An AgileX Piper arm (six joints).
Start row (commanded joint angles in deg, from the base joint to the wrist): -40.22, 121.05, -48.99, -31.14, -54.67, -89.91
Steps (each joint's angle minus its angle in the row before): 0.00, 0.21, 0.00, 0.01, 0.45, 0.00; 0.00, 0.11, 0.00, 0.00, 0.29, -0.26; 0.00, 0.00, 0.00, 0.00, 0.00, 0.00; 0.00, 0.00, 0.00, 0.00, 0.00, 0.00; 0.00, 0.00, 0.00, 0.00, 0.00, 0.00; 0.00, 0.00, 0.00, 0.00, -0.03, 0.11; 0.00, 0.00, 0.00, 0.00, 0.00, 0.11; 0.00, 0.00, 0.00, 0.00, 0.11, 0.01; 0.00, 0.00, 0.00, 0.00, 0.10, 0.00; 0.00, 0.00, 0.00, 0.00, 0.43, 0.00; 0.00, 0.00, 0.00, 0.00, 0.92, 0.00; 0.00, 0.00, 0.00, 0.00, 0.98, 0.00; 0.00, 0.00, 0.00, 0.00, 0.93, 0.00; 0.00, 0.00, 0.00, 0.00, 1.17, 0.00
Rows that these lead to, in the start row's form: -40.22, 121.26, -48.99, -31.13, -54.22, -89.91; -40.22, 121.37, -48.99, -31.13, -53.93, -90.17; -40.22, 121.37, -48.99, -31.13, -53.93, -90.17; -40.22, 121.37, -48.99, -31.13, -53.93, -90.17; -40.22, 121.37, -48.99, -31.13, -53.93, -90.17; -40.22, 121.37, -48.99, -31.13, -53.96, -90.06; -40.22, 121.37, -48.99, -31.13, -53.96, -89.95; -40.22, 121.37, -48.99, -31.13, -53.85, -89.94; -40.22, 121.37, -48.99, -31.13, -53.75, -89.94; -40.22, 121.37, -48.99, -31.13, -53.32, -89.94; -40.22, 121.37, -48.99, -31.13, -52.40, -89.94; -40.22, 121.37, -48.99, -31.13, -51.42, -89.94; -40.22, 121.37, -48.99, -31.13, -50.49, -89.94; -40.22, 121.37, -48.99, -31.13, -49.32, -89.94
